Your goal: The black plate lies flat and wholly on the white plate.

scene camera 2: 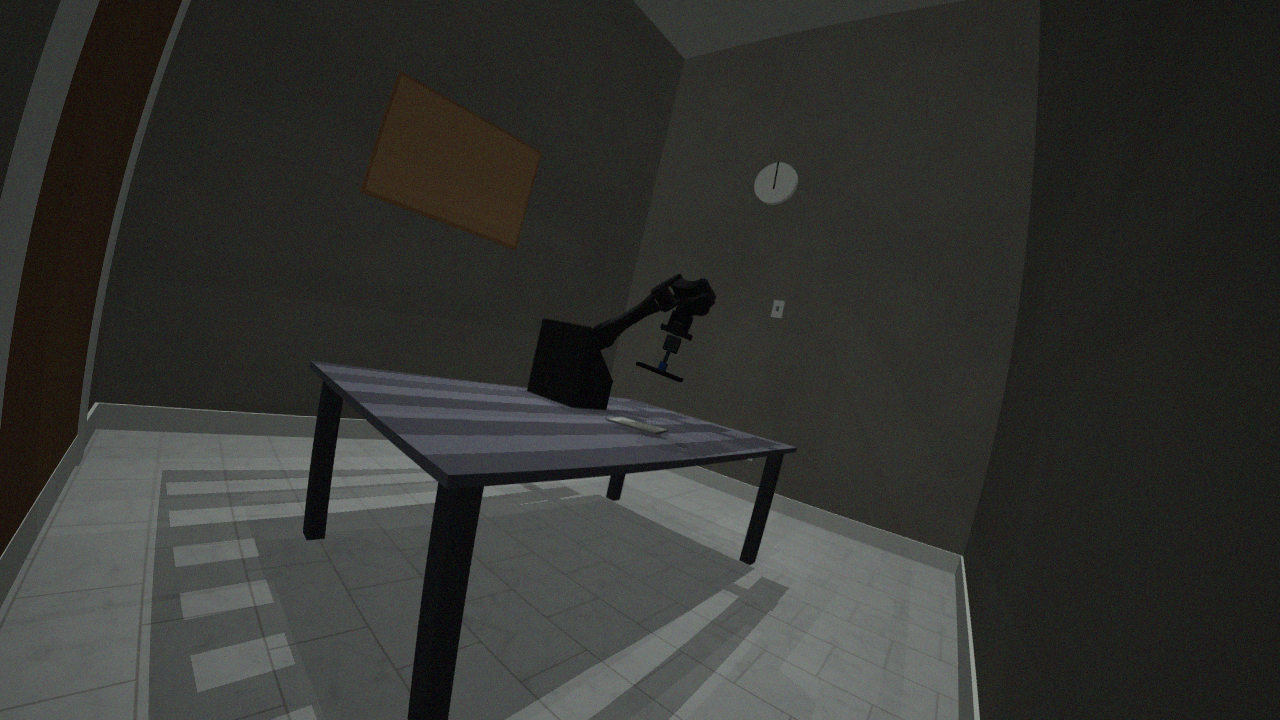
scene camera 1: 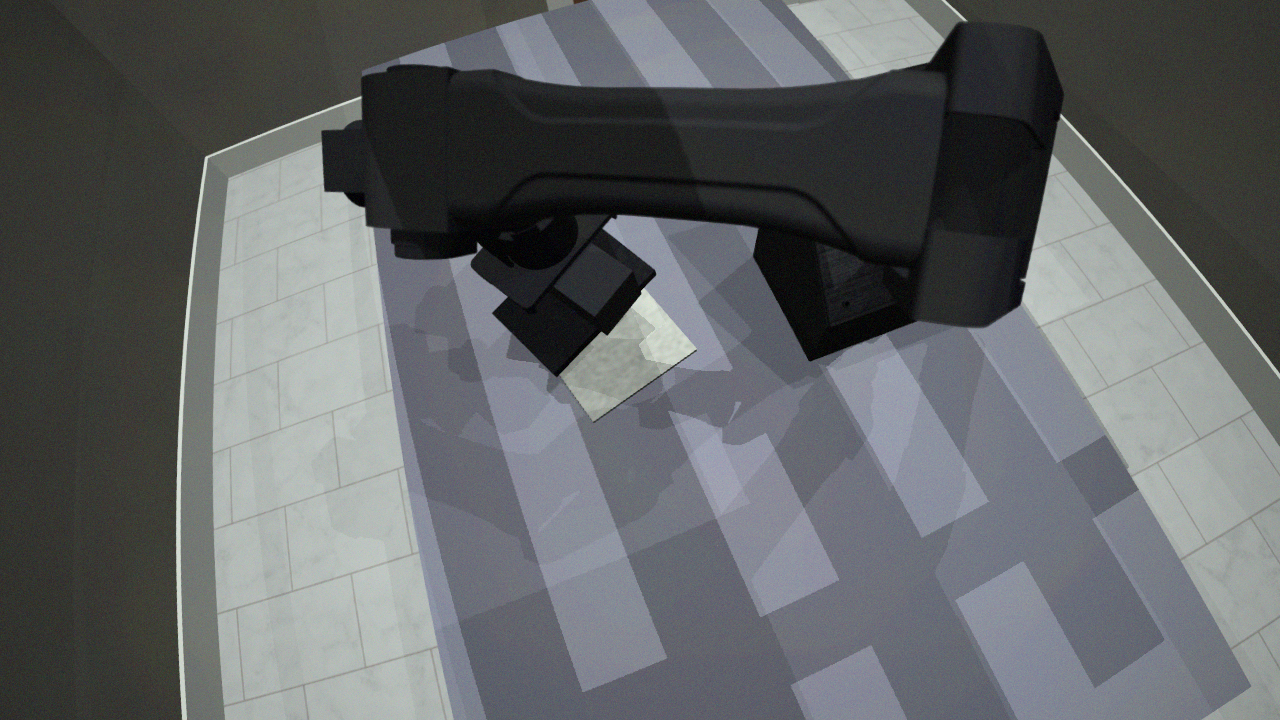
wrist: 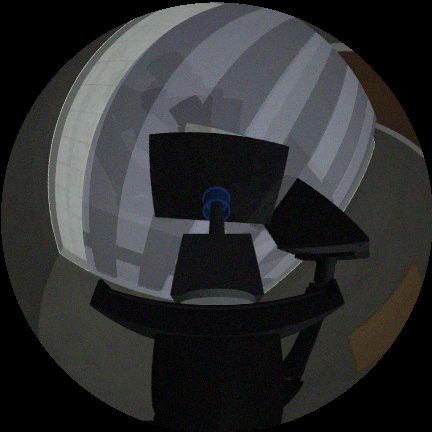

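Pixels of known places: hand at its tool point: [wrist: 216,193]; arm's base at its link origin: [scene camera 2: 580,353] [wrist: 326,254].
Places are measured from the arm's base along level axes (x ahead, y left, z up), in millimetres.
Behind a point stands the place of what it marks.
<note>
The black plate [scene camera 1: 546,340] {x 413, y 26, z 2 mm} [scene camera 2: 675,377] {x 447, y -32, z -1 mm} [wrist: 185,170] {x 407, y -8, z 5 mm} hangs from the suction cup in the air, well above the table and slightly tilted in the scene camera 2 view. My gripper [scene camera 2: 662,366] [wrist: 216,204] {x 365, y 1, z 0 mm}, a blue suction cup, is attached to the upper face of the black plate. In the scene camera 1 view the wrist parts hide the cup. The white plate [scene camera 1: 626,367] {x 342, y 4, z -171 mm} [scene camera 2: 637,425] {x 359, y -45, z -171 mm} [wrist: 198,128] {x 411, y -56, z -171 mm} lies flat on the table, apart from the black plate. In the wrist view the black plate hides most of it, and a thin strip shows beyond the far edge.
The table [scene camera 1: 617,626] {x 445, y 296, z -177 mm} [scene camera 2: 501,452] {x 571, y -677, z -177 mm} has striped light and shadow across its top. The arm's dark base [scene camera 1: 810,304] {x 117, y 36, z -90 mm} [scene camera 2: 572,367] {x 84, y -104, z -48 mm} [wrist: 320,220] {x 120, y -52, z -27 mm} stands on it, near the white plate. A clock [scene camera 2: 776,183] and an orange-brown board [scene camera 2: 452,161] are on the walls.
</note>
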